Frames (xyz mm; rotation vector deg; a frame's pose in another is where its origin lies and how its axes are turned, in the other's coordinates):
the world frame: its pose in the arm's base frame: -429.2 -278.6 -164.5 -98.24 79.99 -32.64
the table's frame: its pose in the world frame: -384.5 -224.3 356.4 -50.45 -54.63 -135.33
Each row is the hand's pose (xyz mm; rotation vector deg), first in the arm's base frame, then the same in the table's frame.
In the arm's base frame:
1: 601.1 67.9 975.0 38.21 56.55 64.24
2: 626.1 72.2 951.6 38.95 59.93 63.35
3: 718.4 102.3 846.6 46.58 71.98 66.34
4: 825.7 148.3 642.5 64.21 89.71 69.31
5: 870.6 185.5 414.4 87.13 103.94 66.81
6: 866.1 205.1 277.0 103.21 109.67 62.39
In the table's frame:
1: 35.0 936.1 -935.6 -108.20 15.26 -19.11
2: 53.1 951.8 -910.8 -105.53 15.37 -21.56
3: 135.4 1000.4 -804.5 -92.82 22.86 -25.81
4: 252.9 1035.6 -603.9 -69.42 32.89 -27.58
5: 339.0 1013.7 -385.8 -44.56 37.99 -24.66
6: 374.7 973.4 -257.8 -29.67 38.91 -20.77

